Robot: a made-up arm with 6 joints. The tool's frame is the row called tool.
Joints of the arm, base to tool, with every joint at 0 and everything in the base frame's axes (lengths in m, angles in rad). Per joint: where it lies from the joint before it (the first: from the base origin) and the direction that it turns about. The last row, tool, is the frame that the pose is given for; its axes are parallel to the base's.
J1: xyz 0 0 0.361 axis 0 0 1
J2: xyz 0.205 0 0 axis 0 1 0
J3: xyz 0 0 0.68 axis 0 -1 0
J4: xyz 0 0 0.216 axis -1 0 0
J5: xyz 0.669 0 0 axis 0 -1 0
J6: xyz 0.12 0 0 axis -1 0 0
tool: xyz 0 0 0
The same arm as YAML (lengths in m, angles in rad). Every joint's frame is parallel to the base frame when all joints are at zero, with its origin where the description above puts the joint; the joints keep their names.
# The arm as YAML. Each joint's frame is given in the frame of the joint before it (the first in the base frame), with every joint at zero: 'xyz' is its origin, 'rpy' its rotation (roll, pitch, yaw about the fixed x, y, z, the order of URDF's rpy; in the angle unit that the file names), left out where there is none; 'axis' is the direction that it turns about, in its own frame. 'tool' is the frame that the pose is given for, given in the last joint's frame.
units:
  length: m
  angle: rad
joints:
  - name: J1
    type: revolute
    origin:
      xyz: [0.0, 0.0, 0.361]
    axis: [0.0, 0.0, 1.0]
  - name: J2
    type: revolute
    origin:
      xyz: [0.205, 0.0, 0.0]
    axis: [0.0, 1.0, 0.0]
  - name: J3
    type: revolute
    origin:
      xyz: [0.0, 0.0, 0.68]
    axis: [0.0, -1.0, 0.0]
  - name: J4
    type: revolute
    origin:
      xyz: [0.0, 0.0, 0.216]
    axis: [-1.0, 0.0, 0.0]
  - name: J5
    type: revolute
    origin:
      xyz: [0.669, 0.0, 0.0]
    axis: [0.0, -1.0, 0.0]
  - name: J6
    type: revolute
    origin:
      xyz: [0.12, 0.0, 0.0]
    axis: [-1.0, 0.0, 0.0]
tool:
  origin:
    xyz: [0.0, 0.0, 0.0]

